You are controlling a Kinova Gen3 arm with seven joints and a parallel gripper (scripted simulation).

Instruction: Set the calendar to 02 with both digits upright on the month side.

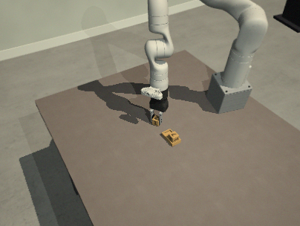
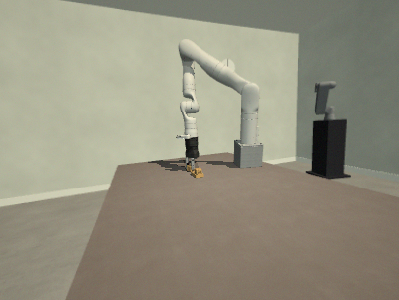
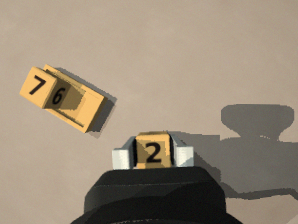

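My hand is 1 cm above the orange cube. The rest, counted from my hand: tray 3 cm behind, 11 cm to the left, 2 cm below.
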